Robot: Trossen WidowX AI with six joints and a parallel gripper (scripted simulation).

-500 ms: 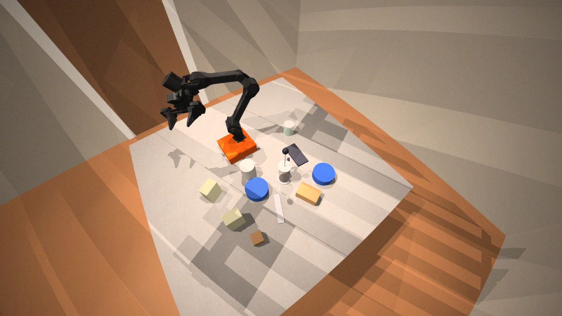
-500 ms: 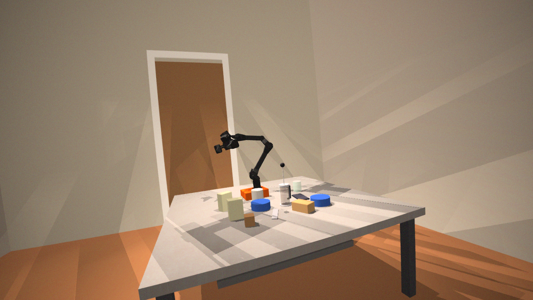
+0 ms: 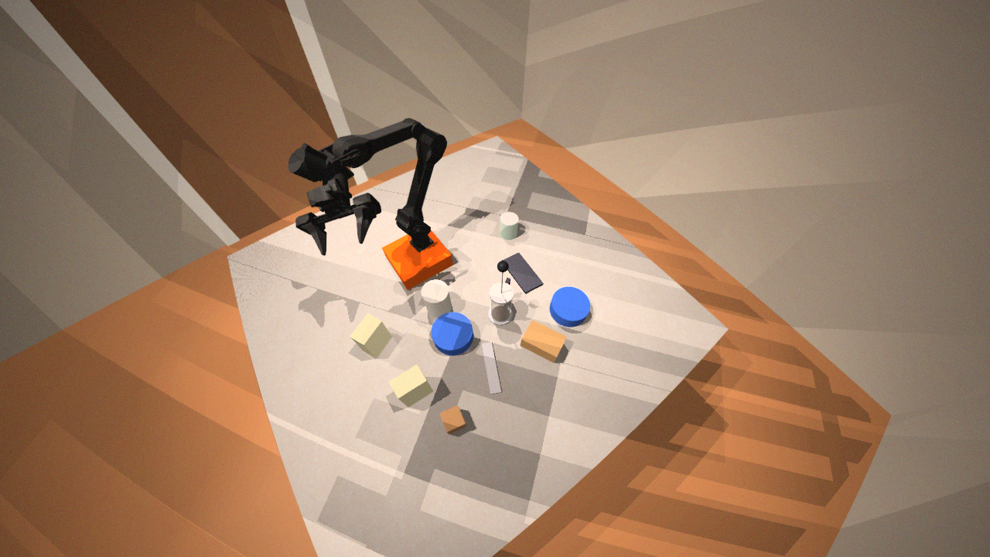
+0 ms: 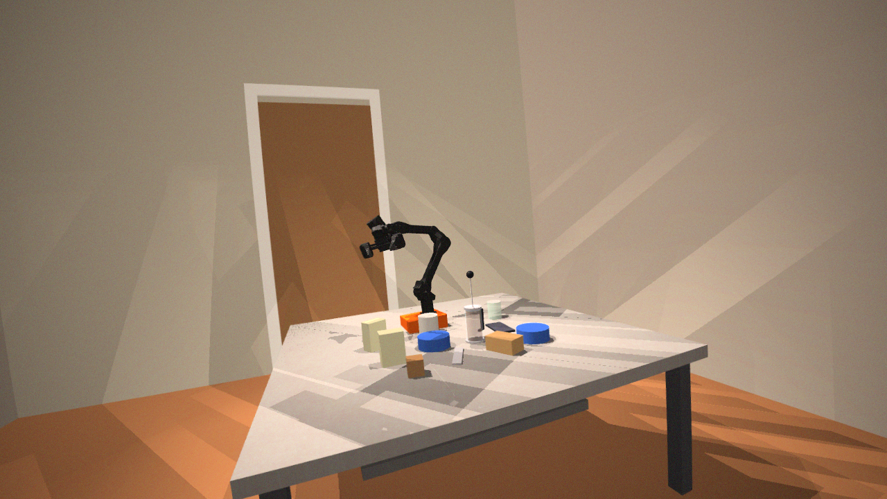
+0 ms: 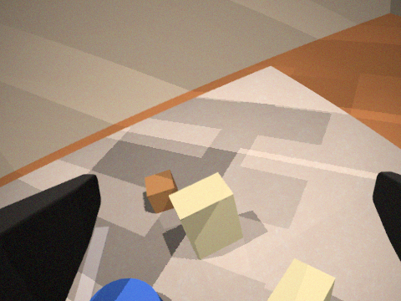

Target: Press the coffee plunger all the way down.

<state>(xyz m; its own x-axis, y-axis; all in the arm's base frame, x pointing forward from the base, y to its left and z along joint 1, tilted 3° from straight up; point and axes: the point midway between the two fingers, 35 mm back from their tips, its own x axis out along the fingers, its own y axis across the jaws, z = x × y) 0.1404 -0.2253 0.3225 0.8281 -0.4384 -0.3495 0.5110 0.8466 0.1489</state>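
Now: the coffee press 30 cm to the left of my gripper tip, 24 cm below it and 20 cm ahead of it. From my gripper tip the other things lie so: small brown cube: 37 cm ahead, 34 cm below, 2 cm to the right; then white cylinder: 32 cm below, 16 cm to the left, 6 cm ahead; then white strip: 36 cm below, 32 cm ahead, 15 cm to the left.
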